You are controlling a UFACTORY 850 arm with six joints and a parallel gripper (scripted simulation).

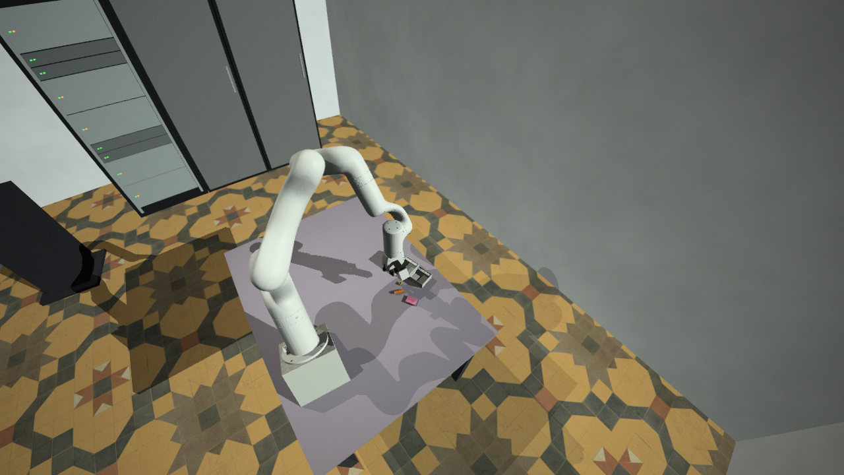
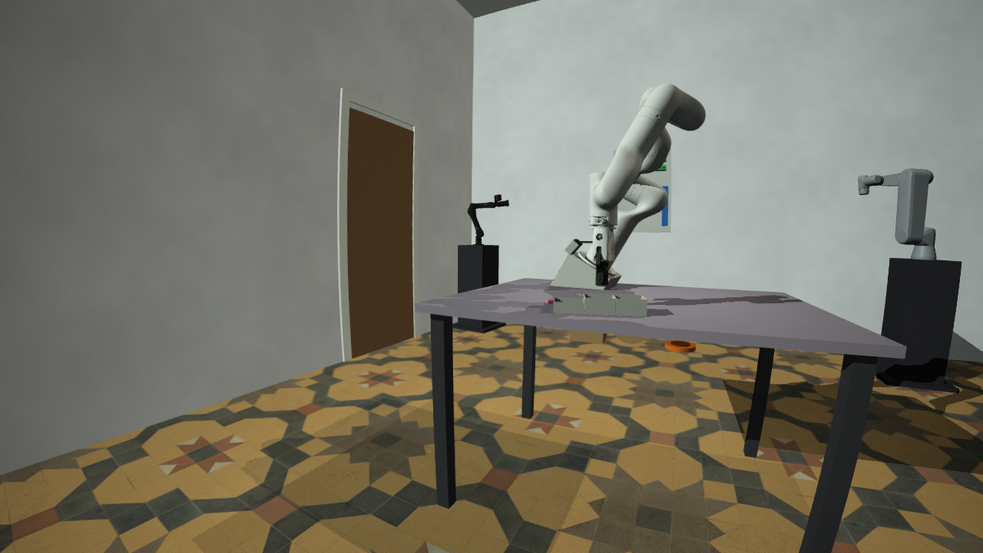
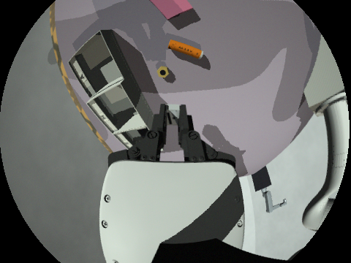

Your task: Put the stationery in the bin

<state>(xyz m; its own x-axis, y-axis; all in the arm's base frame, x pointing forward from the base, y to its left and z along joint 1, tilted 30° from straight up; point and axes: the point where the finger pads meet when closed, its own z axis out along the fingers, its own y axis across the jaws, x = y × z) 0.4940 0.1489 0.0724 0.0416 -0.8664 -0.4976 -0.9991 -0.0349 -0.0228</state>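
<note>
My hand is 6 cm short of the eraser, 9 cm to the right of it and 7 cm above it. Round my hand: orange cylinder: 1 cm behind, 7 cm to the right, 8 cm below; silver thing: 1 cm below; ring-like thing: 2 cm ahead, 3 cm to the right, 8 cm below.
</note>
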